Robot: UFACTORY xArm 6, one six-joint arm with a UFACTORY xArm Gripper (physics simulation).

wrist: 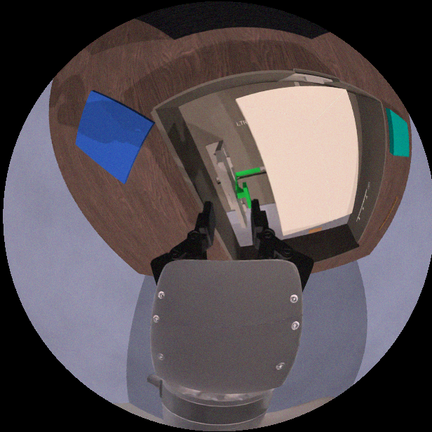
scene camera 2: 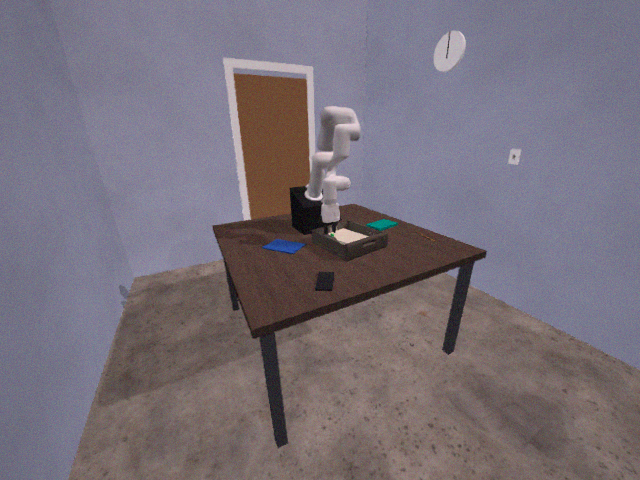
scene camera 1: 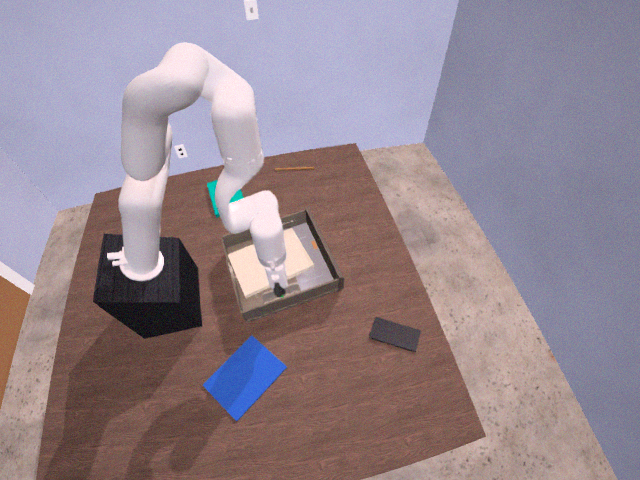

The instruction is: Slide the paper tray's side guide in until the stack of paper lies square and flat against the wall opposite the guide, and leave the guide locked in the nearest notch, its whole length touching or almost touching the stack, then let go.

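Where they show: gripper, fingertip midpoint: [scene camera 2: 329,233] [scene camera 1: 279,286]; arm's base, link origin: [scene camera 2: 313,195] [scene camera 1: 141,262].
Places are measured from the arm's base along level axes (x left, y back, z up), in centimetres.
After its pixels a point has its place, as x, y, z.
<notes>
The tray [scene camera 1: 315,294] @(-21.2, -44.6, -19.4) [scene camera 2: 361,249] @(-12.3, -54.9, -18.9) [wrist: 372,150] holds a cream paper stack [scene camera 1: 250,273] @(-5.1, -28.4, -19.1) [scene camera 2: 351,236] @(-1.6, -37.6, -19.1) [wrist: 310,155], which looks slightly turned against the tray walls. The grey side guide [wrist: 227,175] stands on the tray floor, with a gap to the stack. Its green latch [wrist: 243,192] is on the stack's side. My gripper [scene camera 1: 279,291] @(-16.7, -34.9, -13.8) [scene camera 2: 330,230] @(-16.7, -34.9, -13.8) [wrist: 232,209] points down at the guide's side of the tray, partly open and empty. In the wrist view, the guide and latch show between and just beyond the fingertips; the exact height is unclear.
A blue slab [scene camera 1: 245,377] @(-35.6, -15.0, -22.4) [scene camera 2: 284,245] @(-35.0, -14.9, -22.4) [wrist: 112,137] lies beyond the guide-side wall. A teal slab [scene camera 1: 211,198] @(37.7, -24.6, -21.3) [scene camera 2: 382,224] @(36.1, -32.2, -21.4) [wrist: 398,132] lies past the opposite wall. A black slab [scene camera 1: 395,334] @(-43.5, -61.1, -22.4) [scene camera 2: 325,281] @(-44.1, -62.2, -22.4) and a thin orange stick [scene camera 1: 294,168] @(39.4, -63.0, -22.6) lie on the table.
</notes>
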